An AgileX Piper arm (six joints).
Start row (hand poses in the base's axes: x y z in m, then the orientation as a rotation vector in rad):
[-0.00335 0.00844 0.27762 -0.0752 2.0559 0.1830]
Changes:
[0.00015 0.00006 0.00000 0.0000 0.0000 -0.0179]
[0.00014 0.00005 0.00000 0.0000 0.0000 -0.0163]
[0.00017 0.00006 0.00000 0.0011 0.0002 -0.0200]
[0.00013 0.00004 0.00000 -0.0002 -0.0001 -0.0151]
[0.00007 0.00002 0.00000 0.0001 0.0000 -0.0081]
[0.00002 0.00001 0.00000 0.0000 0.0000 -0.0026]
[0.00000 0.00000 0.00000 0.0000 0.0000 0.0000]
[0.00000 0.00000 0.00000 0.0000 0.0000 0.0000]
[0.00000 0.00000 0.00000 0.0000 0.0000 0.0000]
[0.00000 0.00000 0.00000 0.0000 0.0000 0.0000]
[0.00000 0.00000 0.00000 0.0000 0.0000 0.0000]
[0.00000 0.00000 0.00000 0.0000 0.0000 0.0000]
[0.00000 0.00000 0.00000 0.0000 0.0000 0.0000]
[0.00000 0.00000 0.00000 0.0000 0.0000 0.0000]
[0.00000 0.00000 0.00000 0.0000 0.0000 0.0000]
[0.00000 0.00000 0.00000 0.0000 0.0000 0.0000]
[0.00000 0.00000 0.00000 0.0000 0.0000 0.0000]
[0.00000 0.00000 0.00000 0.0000 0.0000 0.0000]
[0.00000 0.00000 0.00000 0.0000 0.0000 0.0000]
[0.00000 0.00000 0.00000 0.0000 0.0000 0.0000]
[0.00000 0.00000 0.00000 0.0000 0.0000 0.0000]
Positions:
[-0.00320 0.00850 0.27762 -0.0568 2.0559 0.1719]
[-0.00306 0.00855 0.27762 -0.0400 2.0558 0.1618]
[-0.00289 0.00861 0.27762 -0.0187 2.0556 0.1505]
[-0.00276 0.00865 0.27762 -0.0033 2.0552 0.1409]
[-0.00269 0.00867 0.27762 0.0051 2.0550 0.1360]
[-0.00267 0.00868 0.27762 0.0078 2.0549 0.1344]
[-0.00267 0.00868 0.27762 0.0078 2.0549 0.1344]
[-0.00267 0.00868 0.27762 0.0078 2.0549 0.1344]
[-0.00267 0.00868 0.27762 0.0078 2.0549 0.1344]
[-0.00267 0.00868 0.27762 0.0078 2.0549 0.1344]
[-0.00267 0.00868 0.27762 0.0078 2.0549 0.1344]
[-0.00267 0.00868 0.27762 0.0078 2.0549 0.1344]
[-0.00267 0.00868 0.27762 0.0078 2.0549 0.1344]
[-0.00267 0.00868 0.27762 0.0078 2.0549 0.1344]
[-0.00267 0.00868 0.27762 0.0078 2.0549 0.1344]
[-0.00267 0.00868 0.27762 0.0078 2.0549 0.1344]
[-0.00267 0.00868 0.27762 0.0078 2.0549 0.1344]
[-0.00267 0.00868 0.27762 0.0078 2.0549 0.1344]
[-0.00267 0.00868 0.27762 0.0078 2.0549 0.1344]
[-0.00267 0.00868 0.27762 0.0078 2.0549 0.1344]
[-0.00267 0.00868 0.27762 0.0078 2.0549 0.1344]

